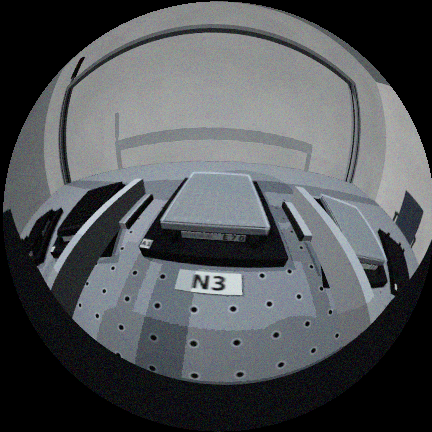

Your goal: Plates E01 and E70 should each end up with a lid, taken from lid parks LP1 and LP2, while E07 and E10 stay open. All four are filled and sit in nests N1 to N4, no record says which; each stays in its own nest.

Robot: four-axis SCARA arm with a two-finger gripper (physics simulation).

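Places are measured from the arm's base along level axes (x ahead, y left, z up), in millimetres.
Pixels of known places: gripper, between the fingertips: (pixel 216 189).
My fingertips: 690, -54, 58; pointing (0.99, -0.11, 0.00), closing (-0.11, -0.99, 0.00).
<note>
Ahead of a thing's pixels: the offset from my fingertips to its top centre, as dx, dy, dz. Level surfaces: height alone.
A plate {+39, -4, -19} (pixel 234 238) whose label reads E70 sits in the black nest N3 {+39, -4, -23} (pixel 215 257), with a pale lid {+39, -4, -16} (pixel 215 202) lying level over it. My gripper (pixel 216 189) is open, with one finger on each side of the lidded plate and a gap on both sides; nothing is between its fingers. Right of the right finger, another pale-topped plate or lid {-27, -173, -16} (pixel 351 220) sits on a black holder; its small label is unreadable. Left of the left finger, a dark plate {+23, +178, -19} (pixel 90 210) shows partly, with no pale lid visible on it. E01, E07 and E10 cannot be read.
A white N3 sign {-57, +6, -43} (pixel 209 283) lies on the perforated deck {dz -45} (pixel 215 320) in front of the nest. More black holders show at the far left (pixel 45 232) and far right (pixel 395 260). A dark blue panel (pixel 410 215) stands beyond at the right.
</note>
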